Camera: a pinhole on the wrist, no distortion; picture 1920 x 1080 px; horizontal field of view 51.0 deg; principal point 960.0 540.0 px. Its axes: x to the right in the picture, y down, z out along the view. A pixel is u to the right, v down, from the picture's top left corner.
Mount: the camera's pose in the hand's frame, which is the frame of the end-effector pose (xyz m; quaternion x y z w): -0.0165 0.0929 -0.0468 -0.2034 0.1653 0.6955 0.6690
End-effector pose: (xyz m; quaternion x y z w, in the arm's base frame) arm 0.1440 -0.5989 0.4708 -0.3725 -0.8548 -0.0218 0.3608
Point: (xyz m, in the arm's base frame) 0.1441 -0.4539 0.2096
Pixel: 398.4 844.3
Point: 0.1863 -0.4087 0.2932
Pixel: 886.4 394.7
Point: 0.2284 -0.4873 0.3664
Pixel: 1023.5 719.4
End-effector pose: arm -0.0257 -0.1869 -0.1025 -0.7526 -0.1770 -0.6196 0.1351
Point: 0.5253 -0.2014 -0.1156
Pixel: 458.9 64.0
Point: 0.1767 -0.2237 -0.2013
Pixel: 98.5 902.2
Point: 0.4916 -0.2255 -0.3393
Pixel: 498.8 908.5
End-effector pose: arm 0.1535 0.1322 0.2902 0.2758 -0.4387 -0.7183 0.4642
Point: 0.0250 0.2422 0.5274
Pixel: 145.0 628.2
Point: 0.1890 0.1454 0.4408
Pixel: 946.9 577.7
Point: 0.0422 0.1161 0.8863
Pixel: 1447.1 91.3
